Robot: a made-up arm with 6 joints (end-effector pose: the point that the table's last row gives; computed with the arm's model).
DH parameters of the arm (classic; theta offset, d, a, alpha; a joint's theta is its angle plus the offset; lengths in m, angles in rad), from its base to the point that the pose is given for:
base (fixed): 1.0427 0 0.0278 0
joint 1: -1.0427 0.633 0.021 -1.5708
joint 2: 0.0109 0 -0.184 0
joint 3: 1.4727 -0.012 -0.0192 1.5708
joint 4: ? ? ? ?
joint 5: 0 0.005 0.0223 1.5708
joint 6: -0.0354 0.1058 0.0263 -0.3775
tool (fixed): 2.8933 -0.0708 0 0
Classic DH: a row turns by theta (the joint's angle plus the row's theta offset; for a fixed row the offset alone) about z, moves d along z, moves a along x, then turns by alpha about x.
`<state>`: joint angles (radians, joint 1 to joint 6).
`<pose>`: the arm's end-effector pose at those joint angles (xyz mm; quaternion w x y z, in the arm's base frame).
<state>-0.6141 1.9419 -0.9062 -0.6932 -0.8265 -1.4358</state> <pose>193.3 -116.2 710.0 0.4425 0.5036 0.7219 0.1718</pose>
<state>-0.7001 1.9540 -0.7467 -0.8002 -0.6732 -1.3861</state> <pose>167.4 -120.8 680.9 0.3055 0.5695 0.7543 0.1159</pose>
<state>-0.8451 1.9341 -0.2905 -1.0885 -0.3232 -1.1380</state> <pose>89.2 -93.6 634.3 0.0595 -0.6627 -0.7460 -0.0284</pose>
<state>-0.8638 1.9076 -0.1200 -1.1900 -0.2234 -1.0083</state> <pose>62.9 -75.4 629.5 0.1708 -0.6717 -0.7208 -0.0050</pose>
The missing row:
joint 4: 0 0.1301 0.0004 -1.5708
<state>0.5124 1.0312 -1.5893 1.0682 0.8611 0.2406</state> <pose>26.7 74.9 840.9 0.7352 -0.5063 -0.2105 -0.3986</pose>
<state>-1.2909 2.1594 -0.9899 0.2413 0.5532 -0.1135</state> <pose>35.0 -128.0 639.9 0.1931 -0.8219 0.5123 -0.1573</pose>
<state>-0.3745 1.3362 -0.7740 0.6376 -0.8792 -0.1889</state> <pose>141.0 -63.8 732.1 0.2050 0.5478 -0.1330 0.8001</pose>
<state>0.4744 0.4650 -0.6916 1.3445 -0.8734 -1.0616</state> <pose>46.5 -5.8 763.1 0.0353 -0.4836 0.0607 -0.8725</pose>
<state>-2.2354 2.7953 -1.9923 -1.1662 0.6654 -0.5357</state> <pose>-238.7 -186.2 621.4 0.0574 -0.9096 0.2970 0.2847</pose>
